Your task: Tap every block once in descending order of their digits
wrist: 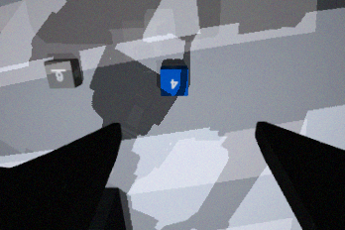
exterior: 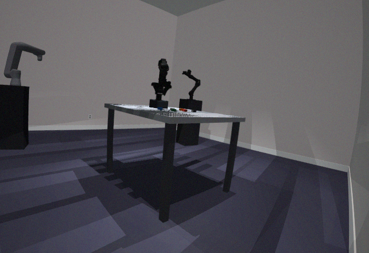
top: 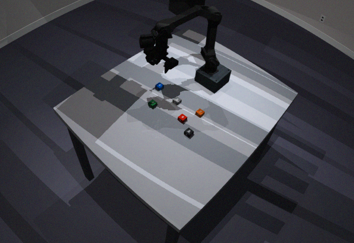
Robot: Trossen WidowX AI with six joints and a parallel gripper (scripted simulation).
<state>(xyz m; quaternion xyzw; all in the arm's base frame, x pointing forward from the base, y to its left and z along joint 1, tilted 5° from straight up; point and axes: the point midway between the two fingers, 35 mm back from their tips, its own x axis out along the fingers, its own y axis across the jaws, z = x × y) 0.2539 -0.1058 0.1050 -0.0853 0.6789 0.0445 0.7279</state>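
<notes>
Now: gripper tip 6 cm short of the black block, 33 cm to the right of it and 12 cm above it. Round my gripper tip: grey block (1 cm behind, 14 cm to the left, 12 cm below); blue block (1 cm to the left, 12 cm below); green block (10 cm ahead, 9 cm to the left, 12 cm below).
</notes>
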